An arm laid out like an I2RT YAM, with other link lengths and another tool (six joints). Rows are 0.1 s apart.
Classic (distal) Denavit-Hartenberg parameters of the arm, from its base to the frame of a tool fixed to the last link. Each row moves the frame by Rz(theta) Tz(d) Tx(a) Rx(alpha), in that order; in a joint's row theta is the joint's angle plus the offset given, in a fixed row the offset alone. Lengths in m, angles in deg.
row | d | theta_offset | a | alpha
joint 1 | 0.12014 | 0.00 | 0.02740 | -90.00
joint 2 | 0.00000 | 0.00 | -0.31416 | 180.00
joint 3 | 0.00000 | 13.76 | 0.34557 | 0.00
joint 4 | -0.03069 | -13.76 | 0.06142 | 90.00
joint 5 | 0.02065 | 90.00 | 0.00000 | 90.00
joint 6 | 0.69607 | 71.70 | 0.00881 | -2.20
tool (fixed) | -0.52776 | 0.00 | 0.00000 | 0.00
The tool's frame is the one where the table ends.
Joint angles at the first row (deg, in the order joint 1, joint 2, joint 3, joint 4, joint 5, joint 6):
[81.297, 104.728, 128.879, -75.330, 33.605, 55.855]
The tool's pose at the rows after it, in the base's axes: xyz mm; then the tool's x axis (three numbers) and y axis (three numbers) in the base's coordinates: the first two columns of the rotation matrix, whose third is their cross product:
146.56, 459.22, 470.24, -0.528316, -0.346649, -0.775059, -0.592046, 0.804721, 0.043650
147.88, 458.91, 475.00, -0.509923, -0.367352, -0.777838, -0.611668, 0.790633, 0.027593
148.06, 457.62, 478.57, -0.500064, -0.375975, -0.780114, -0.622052, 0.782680, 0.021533
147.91, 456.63, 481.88, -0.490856, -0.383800, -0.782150, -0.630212, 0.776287, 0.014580
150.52, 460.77, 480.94, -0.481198, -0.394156, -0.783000, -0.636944, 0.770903, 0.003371
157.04, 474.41, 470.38, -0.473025, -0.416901, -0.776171, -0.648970, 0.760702, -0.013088
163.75, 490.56, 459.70, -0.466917, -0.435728, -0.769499, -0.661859, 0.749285, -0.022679
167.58, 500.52, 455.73, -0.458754, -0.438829, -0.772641, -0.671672, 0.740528, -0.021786
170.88, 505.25, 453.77, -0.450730, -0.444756, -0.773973, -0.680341, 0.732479, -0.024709
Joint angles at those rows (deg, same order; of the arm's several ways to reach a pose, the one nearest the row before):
[80.925, 105.932, 132.096, -75.397, 33.495, 52.358]
[80.706, 106.105, 133.120, -75.592, 33.058, 50.281]
[80.619, 105.972, 133.554, -75.678, 32.796, 49.232]
[80.620, 106.018, 134.192, -75.943, 32.709, 48.381]
[80.400, 106.717, 134.804, -75.658, 32.621, 47.331]
[79.745, 108.465, 135.087, -74.412, 31.813, 45.714]
[79.090, 110.847, 136.333, -73.320, 30.764, 44.250]
[78.740, 111.918, 136.812, -71.941, 30.108, 43.201]
[78.369, 112.313, 136.837, -71.047, 29.540, 42.152]

